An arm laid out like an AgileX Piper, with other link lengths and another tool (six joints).
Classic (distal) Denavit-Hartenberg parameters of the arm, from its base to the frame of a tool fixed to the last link. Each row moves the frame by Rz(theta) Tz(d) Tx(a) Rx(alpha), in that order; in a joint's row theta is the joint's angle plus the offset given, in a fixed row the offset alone. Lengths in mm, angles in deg.
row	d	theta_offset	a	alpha
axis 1	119.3	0.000	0.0	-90.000
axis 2	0.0	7.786	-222.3	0.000
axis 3	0.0	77.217	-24.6	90.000
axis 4	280.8	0.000	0.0	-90.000
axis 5	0.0	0.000	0.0	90.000
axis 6	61.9	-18.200	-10.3	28.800
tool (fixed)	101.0	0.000	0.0	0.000
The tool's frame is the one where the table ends.
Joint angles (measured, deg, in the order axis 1, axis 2, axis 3, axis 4, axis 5, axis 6), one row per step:
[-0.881 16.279 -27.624 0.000 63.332 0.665]
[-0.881 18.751 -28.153 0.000 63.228 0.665]
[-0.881 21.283 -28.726 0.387 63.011 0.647]
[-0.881 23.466 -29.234 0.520 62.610 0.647]
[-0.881 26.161 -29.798 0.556 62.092 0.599]
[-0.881 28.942 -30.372 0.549 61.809 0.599]
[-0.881 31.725 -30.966 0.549 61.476 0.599]
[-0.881 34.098 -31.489 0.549 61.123 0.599]
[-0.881 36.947 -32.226 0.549 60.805 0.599]
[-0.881 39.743 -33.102 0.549 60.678 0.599]
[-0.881 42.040 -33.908 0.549 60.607 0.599]
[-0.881 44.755 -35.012 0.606 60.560 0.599]
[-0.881 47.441 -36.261 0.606 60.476 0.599]
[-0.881 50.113 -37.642 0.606 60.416 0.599]
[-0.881 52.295 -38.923 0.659 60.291 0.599]
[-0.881 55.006 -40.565 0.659 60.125 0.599]
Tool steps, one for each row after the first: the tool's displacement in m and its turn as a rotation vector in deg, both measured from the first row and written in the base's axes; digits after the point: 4 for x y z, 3 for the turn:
[0.0044 -0.0001 -0.0041 0.028 1.839 0.000]
[0.0091 0.0007 -0.0084 0.418 3.575 0.109]
[0.0134 0.0009 -0.0116 0.569 4.847 0.132]
[0.0188 0.0009 -0.0160 0.602 6.459 0.165]
[0.0238 0.0008 -0.0214 0.628 8.383 0.153]
[0.0287 0.0007 -0.0269 0.659 10.239 0.142]
[0.0330 0.0007 -0.0315 0.685 11.735 0.132]
[0.0381 0.0006 -0.0369 0.715 13.529 0.121]
[0.0428 0.0005 -0.0417 0.745 15.322 0.112]
[0.0468 0.0005 -0.0454 0.769 16.742 0.105]
[0.0517 0.0005 -0.0491 0.851 18.305 0.102]
[0.0571 0.0004 -0.0520 0.874 19.657 0.094]
[0.0627 0.0003 -0.0544 0.894 20.888 0.088]
[0.0680 0.0003 -0.0555 0.960 21.663 0.085]
[0.0748 0.0002 -0.0569 0.975 22.566 0.078]

